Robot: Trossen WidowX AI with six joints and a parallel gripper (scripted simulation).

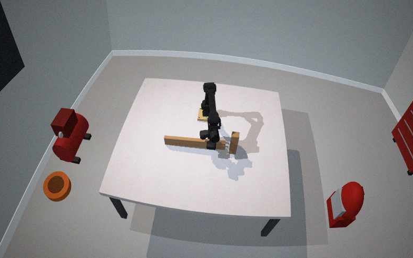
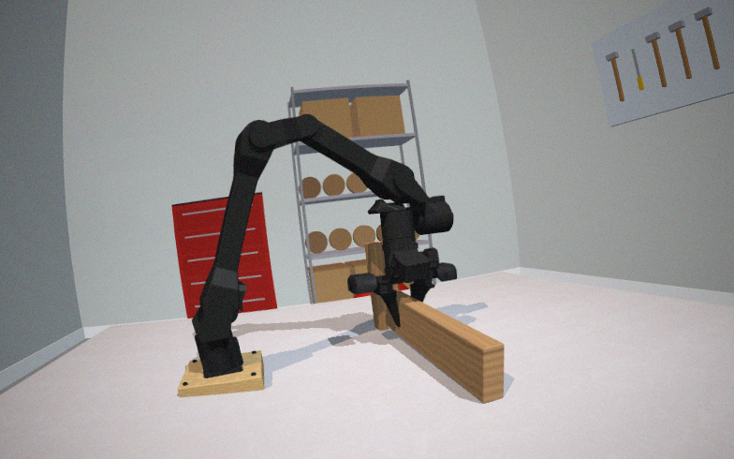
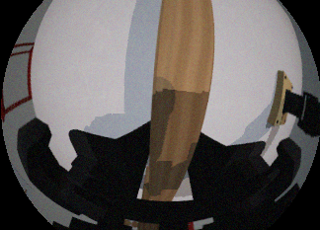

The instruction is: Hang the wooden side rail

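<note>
My gripper tip is now 3 cm short of the headboard post, 15 cm to the right of it and 5 cm below it.
</note>
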